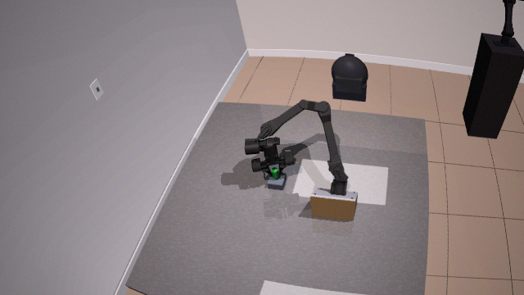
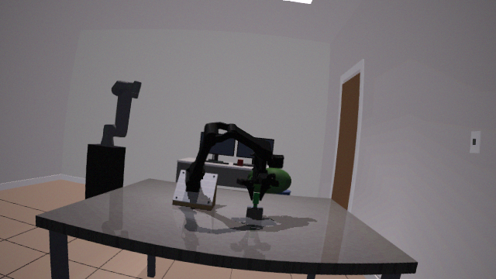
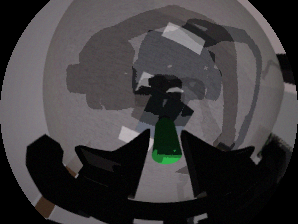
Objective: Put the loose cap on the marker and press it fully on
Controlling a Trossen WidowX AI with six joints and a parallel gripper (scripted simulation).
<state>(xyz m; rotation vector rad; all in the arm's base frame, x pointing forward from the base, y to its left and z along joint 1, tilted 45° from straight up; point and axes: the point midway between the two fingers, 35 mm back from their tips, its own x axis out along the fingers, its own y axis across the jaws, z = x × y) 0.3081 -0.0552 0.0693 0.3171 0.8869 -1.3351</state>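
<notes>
Right now my gripper tip is 1 cm below the green cap. Round my gripper tip: grey holder block (5 cm below).
</notes>
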